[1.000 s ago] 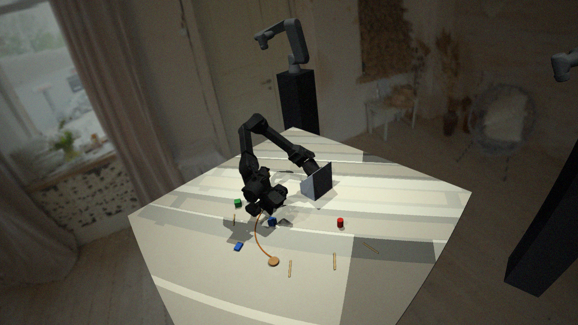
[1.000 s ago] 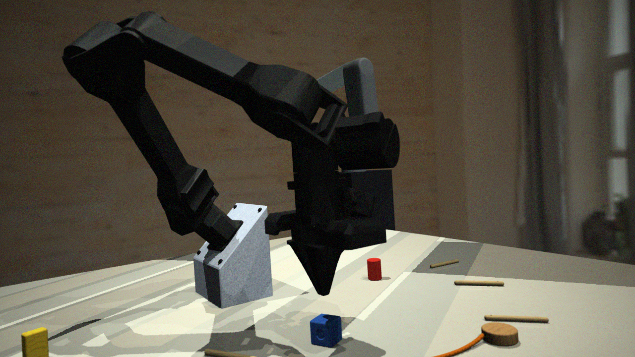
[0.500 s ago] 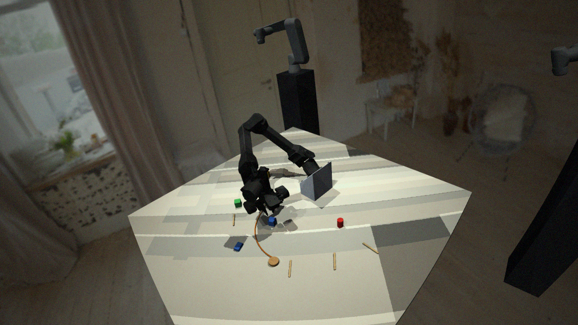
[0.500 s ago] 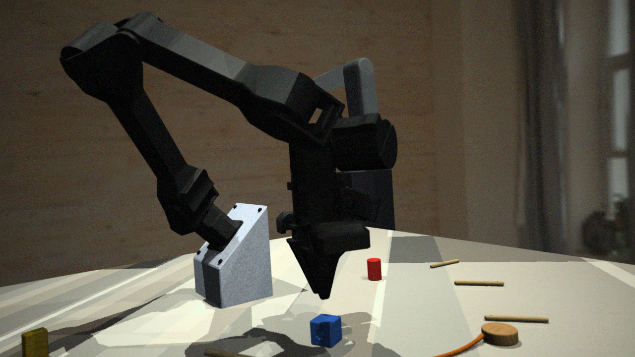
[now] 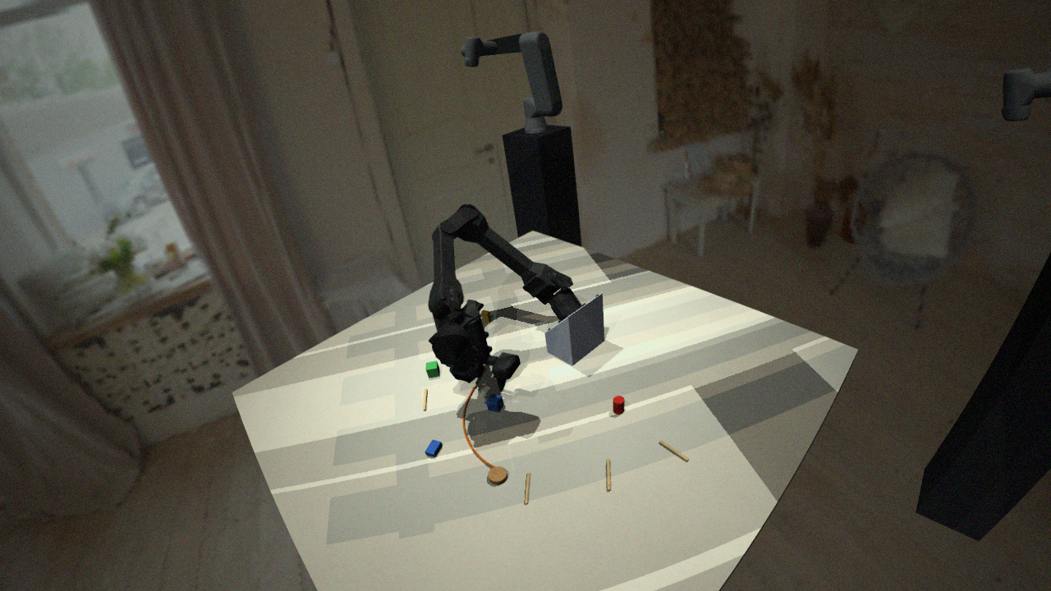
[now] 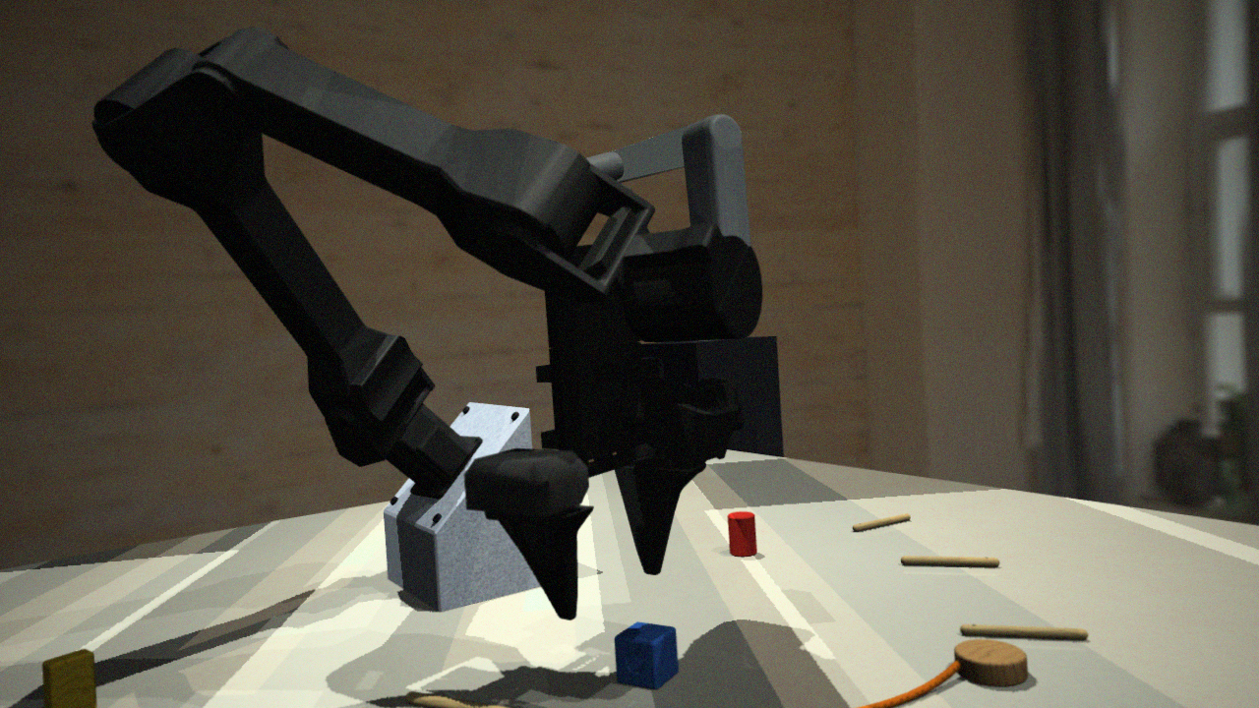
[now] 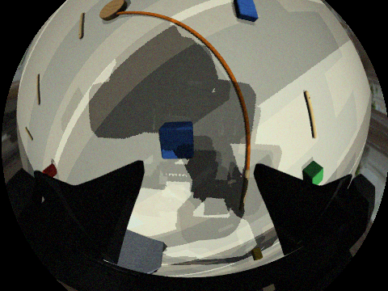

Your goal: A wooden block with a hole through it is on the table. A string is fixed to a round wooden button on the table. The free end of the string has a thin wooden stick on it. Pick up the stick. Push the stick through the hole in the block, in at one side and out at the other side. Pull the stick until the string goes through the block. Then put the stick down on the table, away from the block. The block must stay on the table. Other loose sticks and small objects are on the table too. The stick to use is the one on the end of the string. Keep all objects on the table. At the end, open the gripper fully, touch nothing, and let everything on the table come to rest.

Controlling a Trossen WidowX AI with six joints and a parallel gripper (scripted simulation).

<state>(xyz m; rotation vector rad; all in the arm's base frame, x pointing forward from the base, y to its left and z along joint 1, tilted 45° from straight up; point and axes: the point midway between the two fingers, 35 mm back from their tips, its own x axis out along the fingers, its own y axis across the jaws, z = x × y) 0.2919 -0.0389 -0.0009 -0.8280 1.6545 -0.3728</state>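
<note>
My gripper tip is now 80 mm to the left of the thin wooden stick, 50 mm above it and 30 mm past it. From my gripper tip the other things lie so: green cube 210 mm to the right, 40 mm below, 20 mm ahead; then round wooden button 180 mm to the left, 140 mm ahead, 50 mm below; then red cylinder 260 mm to the left, 160 mm behind, 40 mm below.
</note>
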